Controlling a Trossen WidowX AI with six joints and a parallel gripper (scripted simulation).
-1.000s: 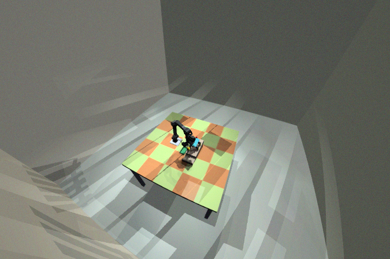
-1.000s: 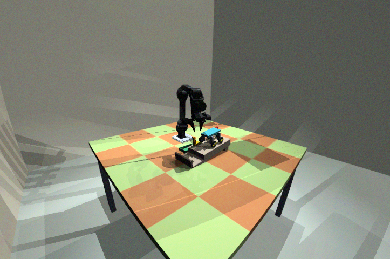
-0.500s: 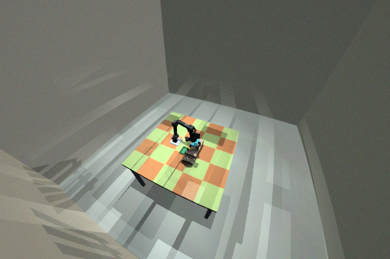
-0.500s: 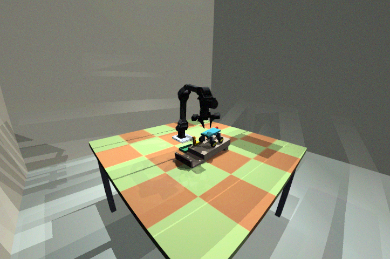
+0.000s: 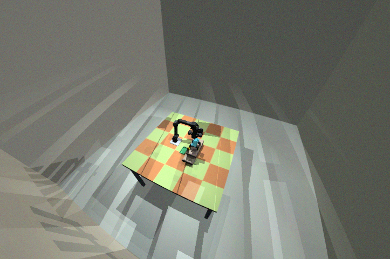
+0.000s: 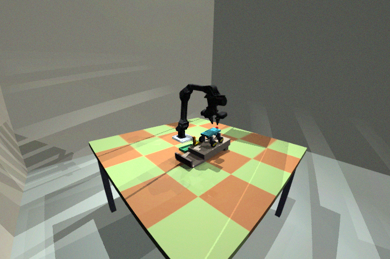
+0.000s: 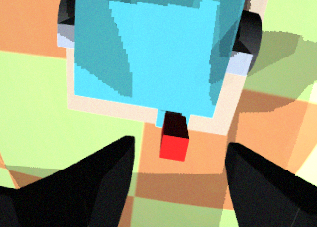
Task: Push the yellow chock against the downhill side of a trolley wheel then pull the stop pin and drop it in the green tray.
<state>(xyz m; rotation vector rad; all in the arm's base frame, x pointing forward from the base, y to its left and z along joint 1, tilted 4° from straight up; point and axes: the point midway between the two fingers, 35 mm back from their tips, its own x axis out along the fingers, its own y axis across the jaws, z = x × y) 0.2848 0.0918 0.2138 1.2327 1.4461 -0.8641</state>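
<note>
The stop pin is 30 mm to the left of my gripper tip and 60 mm below it. Also, from my gripper tip: ramp: 30 mm ahead, 60 mm to the right, 140 mm below; then yellow chock: 20 mm behind, 150 mm to the right, 110 mm below; then trolley: 30 mm ahead, 50 mm to the right, 80 mm below.
</note>
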